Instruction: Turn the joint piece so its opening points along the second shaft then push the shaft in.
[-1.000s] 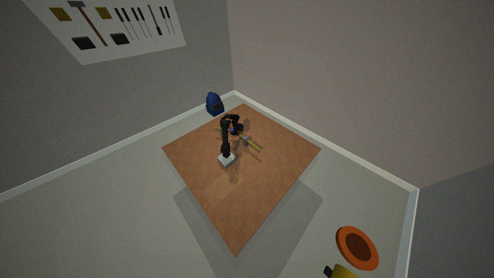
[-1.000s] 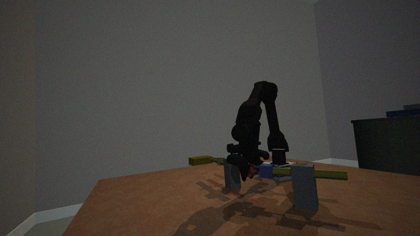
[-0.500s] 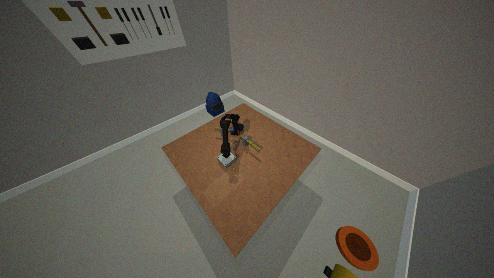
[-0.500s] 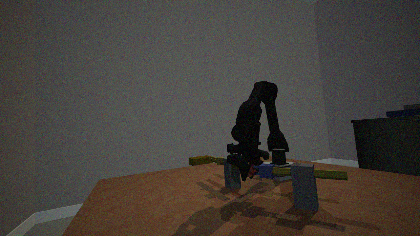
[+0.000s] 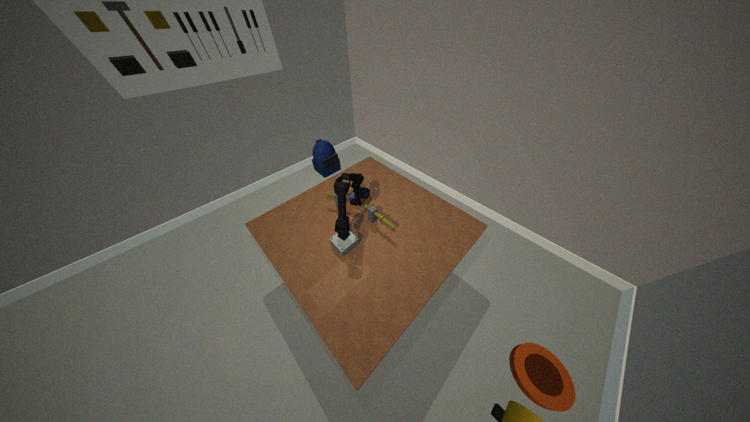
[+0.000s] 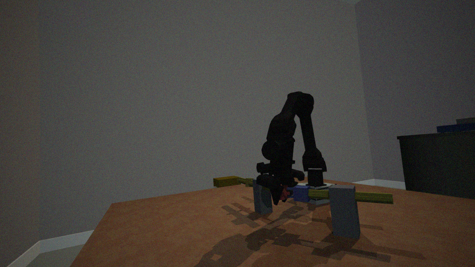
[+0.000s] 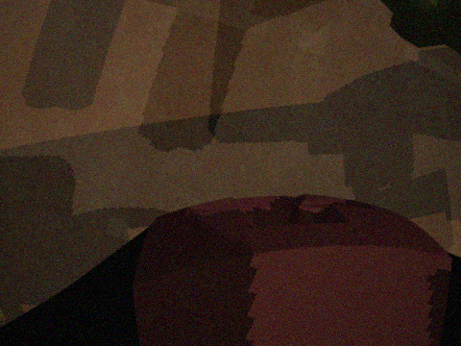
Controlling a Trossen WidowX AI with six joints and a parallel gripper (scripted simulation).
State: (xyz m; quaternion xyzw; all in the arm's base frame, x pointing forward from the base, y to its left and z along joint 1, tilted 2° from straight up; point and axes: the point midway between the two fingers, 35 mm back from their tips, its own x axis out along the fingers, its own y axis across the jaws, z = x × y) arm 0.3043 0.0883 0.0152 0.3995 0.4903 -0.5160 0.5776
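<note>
Now: the red piece 40 mm above my gripper tip and 10 mm to the left of it.
</note>
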